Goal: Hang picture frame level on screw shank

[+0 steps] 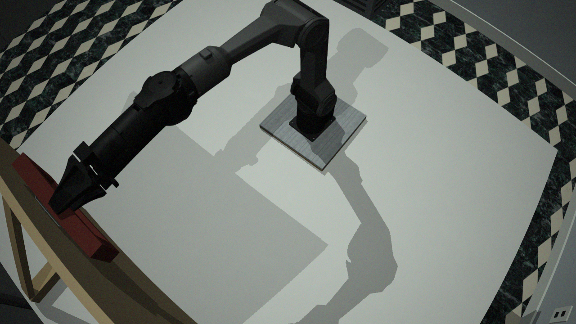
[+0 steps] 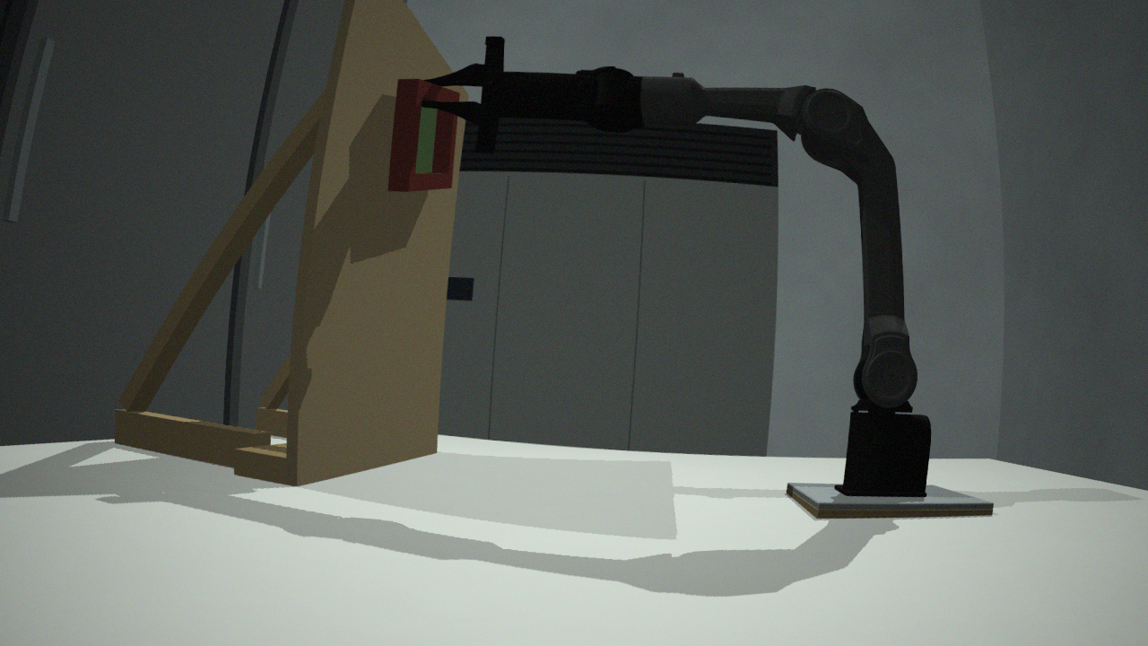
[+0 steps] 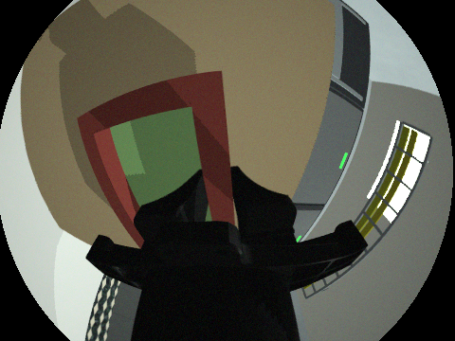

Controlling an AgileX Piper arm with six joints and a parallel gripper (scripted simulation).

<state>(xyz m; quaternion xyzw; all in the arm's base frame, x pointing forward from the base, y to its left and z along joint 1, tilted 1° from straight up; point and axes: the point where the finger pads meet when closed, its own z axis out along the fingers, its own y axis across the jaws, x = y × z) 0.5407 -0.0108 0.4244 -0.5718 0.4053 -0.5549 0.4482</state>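
The picture frame lies 5 cm below my hand, 2 cm to the right of it and 1 cm ahead of it. The rest, counted from my hand: upright wooden board (18 cm below, 3 cm ahead, 1 cm to the right).
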